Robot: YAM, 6 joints.
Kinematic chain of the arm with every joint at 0, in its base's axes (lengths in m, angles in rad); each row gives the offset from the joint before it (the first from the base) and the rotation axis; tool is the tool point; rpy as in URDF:
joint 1: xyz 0 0 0.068 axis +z
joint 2: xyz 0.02 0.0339 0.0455 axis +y
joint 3: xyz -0.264 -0.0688 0 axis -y
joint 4: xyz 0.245 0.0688 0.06 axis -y
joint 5: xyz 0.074 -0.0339 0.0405 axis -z
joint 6: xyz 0.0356 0 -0.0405 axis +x
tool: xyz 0 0 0 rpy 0 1.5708 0
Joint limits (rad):
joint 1: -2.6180..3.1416
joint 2: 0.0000..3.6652
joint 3: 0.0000..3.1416
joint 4: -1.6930..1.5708
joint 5: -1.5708..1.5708
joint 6: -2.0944..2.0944
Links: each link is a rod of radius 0.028 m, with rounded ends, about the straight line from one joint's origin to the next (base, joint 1, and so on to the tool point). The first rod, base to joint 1, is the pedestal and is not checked.
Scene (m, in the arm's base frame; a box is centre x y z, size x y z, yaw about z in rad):
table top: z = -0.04
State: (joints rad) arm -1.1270 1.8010 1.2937 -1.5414 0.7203 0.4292
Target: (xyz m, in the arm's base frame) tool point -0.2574 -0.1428 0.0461
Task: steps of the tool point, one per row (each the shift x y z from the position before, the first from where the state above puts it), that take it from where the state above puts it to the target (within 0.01 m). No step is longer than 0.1 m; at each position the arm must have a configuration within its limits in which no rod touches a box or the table.
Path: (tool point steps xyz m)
1: -0.0756 -0.0283 -0.0324
2: -0.0831 -0.0019 -0.0335
3: -0.0808 0.0259 -0.0342
4: -0.0682 0.0513 -0.0343
5: -0.0475 0.0706 -0.0340

